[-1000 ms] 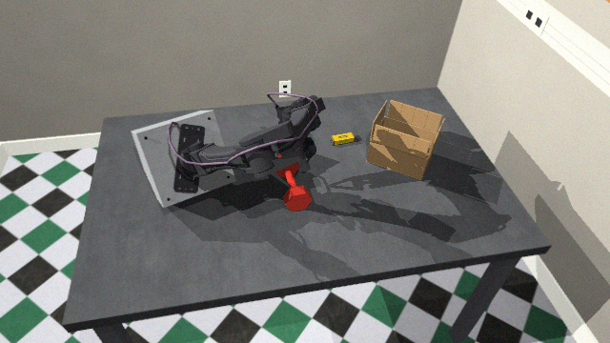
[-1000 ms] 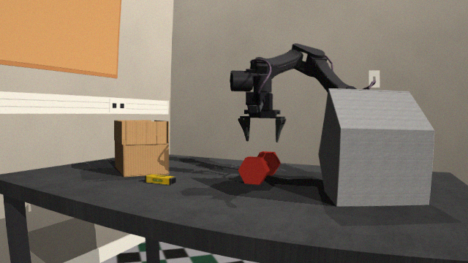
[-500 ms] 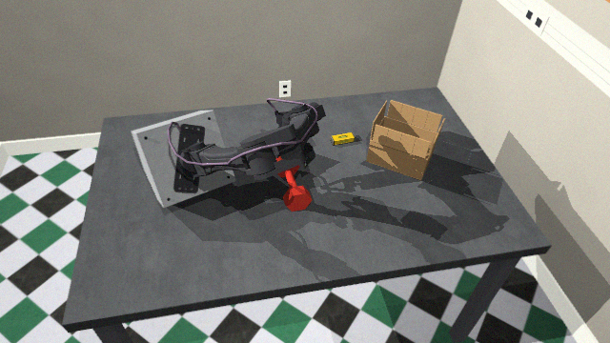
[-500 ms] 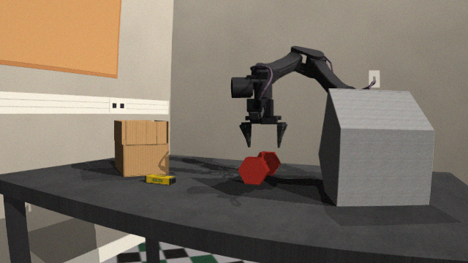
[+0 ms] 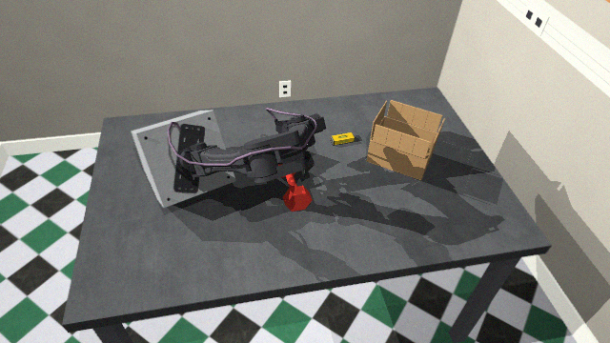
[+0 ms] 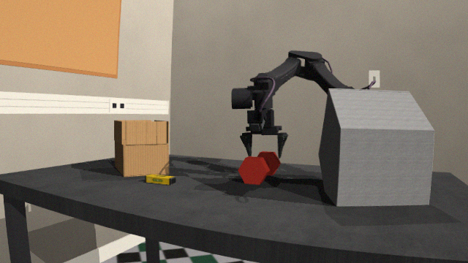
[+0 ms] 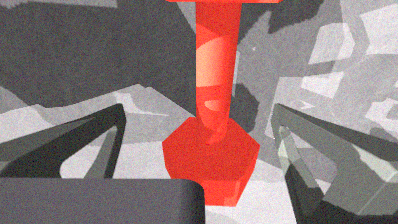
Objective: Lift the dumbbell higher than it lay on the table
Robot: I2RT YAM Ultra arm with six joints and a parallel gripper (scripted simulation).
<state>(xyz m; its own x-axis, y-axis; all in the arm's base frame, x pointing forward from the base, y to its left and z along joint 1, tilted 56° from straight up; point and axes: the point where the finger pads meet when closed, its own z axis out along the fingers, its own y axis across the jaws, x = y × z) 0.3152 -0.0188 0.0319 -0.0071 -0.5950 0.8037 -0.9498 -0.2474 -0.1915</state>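
The red dumbbell is 1 cm ahead of my hand and 4 cm below it. From my hand the other things lie so: cardboard box (43 cm ahead, 6 cm to the left); small yellow block (26 cm ahead, 20 cm to the left, 6 cm below).
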